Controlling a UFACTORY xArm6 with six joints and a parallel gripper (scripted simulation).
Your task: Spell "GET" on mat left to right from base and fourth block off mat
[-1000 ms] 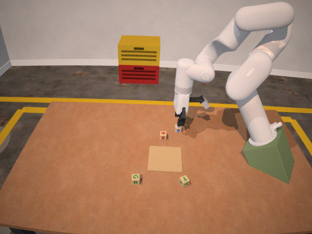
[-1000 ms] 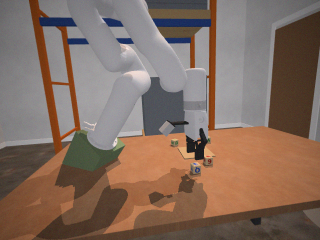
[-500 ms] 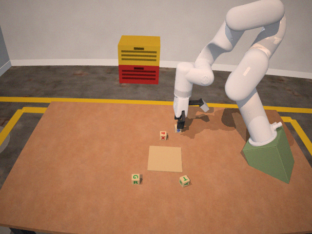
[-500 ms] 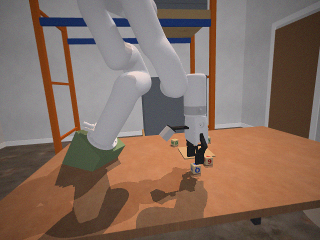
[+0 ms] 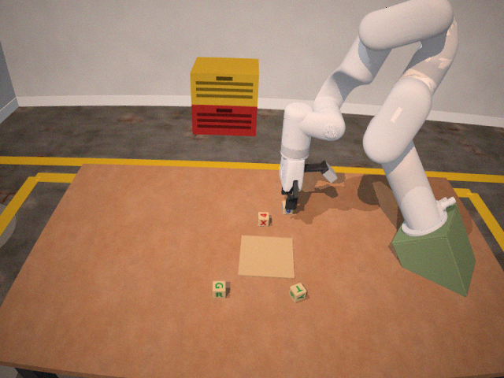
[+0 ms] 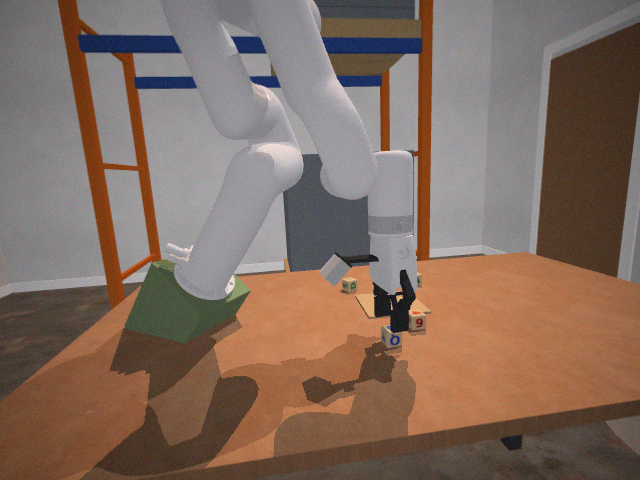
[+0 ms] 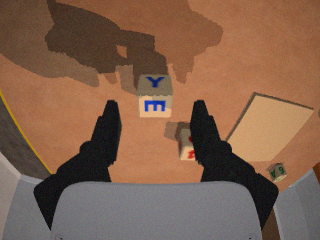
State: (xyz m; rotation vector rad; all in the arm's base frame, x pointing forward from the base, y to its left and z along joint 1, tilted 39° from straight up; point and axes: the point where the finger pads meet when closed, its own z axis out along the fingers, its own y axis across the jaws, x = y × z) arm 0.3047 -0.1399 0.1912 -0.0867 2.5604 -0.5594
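Right now the e block is 40 mm below my hand. From my hand the other things lie so: tan mat 90 mm ahead, 170 mm to the left, 50 mm below; then t block 40 mm ahead, 310 mm to the left, 40 mm below; then red-lettered block 80 mm ahead, 40 mm to the left, 40 mm below.
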